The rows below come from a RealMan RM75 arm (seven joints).
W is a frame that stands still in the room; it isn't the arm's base.
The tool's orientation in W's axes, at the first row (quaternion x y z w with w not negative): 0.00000 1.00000 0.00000 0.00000
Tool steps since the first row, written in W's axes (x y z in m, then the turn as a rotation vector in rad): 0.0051 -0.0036 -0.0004 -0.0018 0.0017 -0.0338; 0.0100 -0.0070 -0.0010 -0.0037 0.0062 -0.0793; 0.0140 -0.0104 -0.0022 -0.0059 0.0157 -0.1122; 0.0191 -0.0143 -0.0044 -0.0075 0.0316 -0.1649; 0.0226 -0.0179 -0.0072 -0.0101 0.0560 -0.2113; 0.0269 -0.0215 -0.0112 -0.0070 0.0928 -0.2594; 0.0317 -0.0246 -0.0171 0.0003 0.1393 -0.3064; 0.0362 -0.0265 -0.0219 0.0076 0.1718 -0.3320; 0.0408 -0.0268 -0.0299 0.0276 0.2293 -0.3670; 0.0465 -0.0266 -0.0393 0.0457 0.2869 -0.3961; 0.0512 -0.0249 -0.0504 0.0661 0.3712 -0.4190
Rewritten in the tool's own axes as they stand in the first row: -0.0051 -0.0036 0.0004 0.0018 0.0017 0.0338; -0.0100 -0.0070 0.0010 0.0037 0.0062 0.0793; -0.0140 -0.0104 0.0022 0.0059 0.0157 0.1122; -0.0191 -0.0143 0.0044 0.0075 0.0316 0.1649; -0.0226 -0.0179 0.0072 0.0101 0.0560 0.2113; -0.0269 -0.0215 0.0112 0.0070 0.0928 0.2594; -0.0317 -0.0246 0.0171 -0.0003 0.1393 0.3064; -0.0362 -0.0265 0.0219 -0.0076 0.1718 0.3320; -0.0408 -0.0268 0.0299 -0.0276 0.2293 0.3670; -0.0465 -0.0266 0.0393 -0.0457 0.2869 0.3961; -0.0512 -0.0249 0.0504 -0.0661 0.3712 0.4190
